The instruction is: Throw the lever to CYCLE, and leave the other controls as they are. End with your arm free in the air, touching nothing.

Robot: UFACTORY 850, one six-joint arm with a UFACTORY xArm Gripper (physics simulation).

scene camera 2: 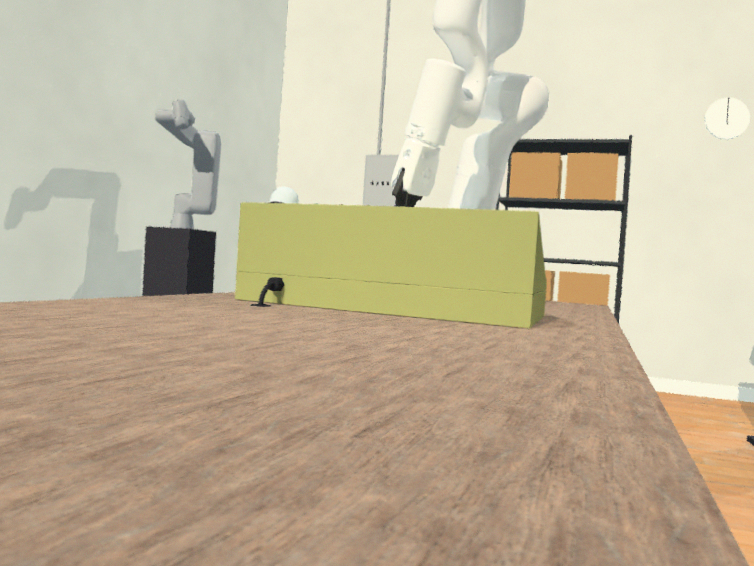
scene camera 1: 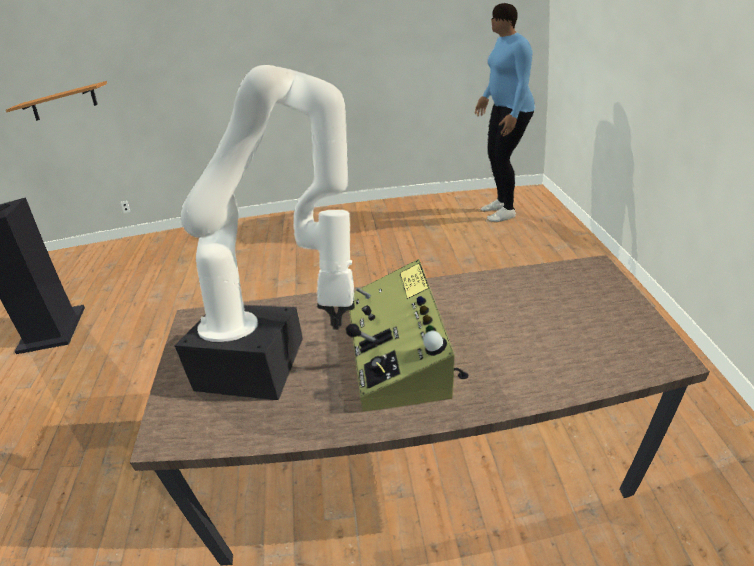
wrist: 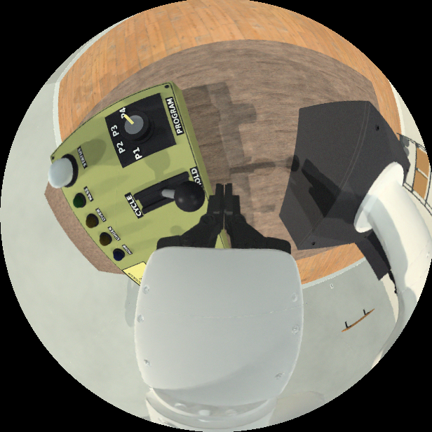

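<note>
The green control panel (scene camera 1: 408, 389) (scene camera 2: 389, 249) (wrist: 107, 185) stands on the table. Its lever, with a black ball knob (scene camera 1: 353, 330) (wrist: 189, 196), leans toward the HOLD end of the slot, away from the CYCLE label (wrist: 134, 205). My gripper (scene camera 1: 336, 325) (scene camera 2: 406, 201) (wrist: 224, 193) is shut and empty. Its fingertips are beside the ball on the robot base side; whether they touch it I cannot tell. The PROGRAM knob (scene camera 1: 377, 364) (wrist: 134, 125) points at P4. Small toggles (scene camera 1: 366, 310) are on the panel behind the lever, hidden in the wrist view.
A white status dome (scene camera 1: 433, 341) (scene camera 2: 283, 194) (wrist: 62, 172) and a row of small coloured lamps (scene camera 1: 424, 310) (wrist: 92, 220) are along the panel's far side. The black robot base block (scene camera 1: 228, 368) (wrist: 330, 175) is across from the panel. A person (scene camera 1: 510, 67) stands beyond the table.
</note>
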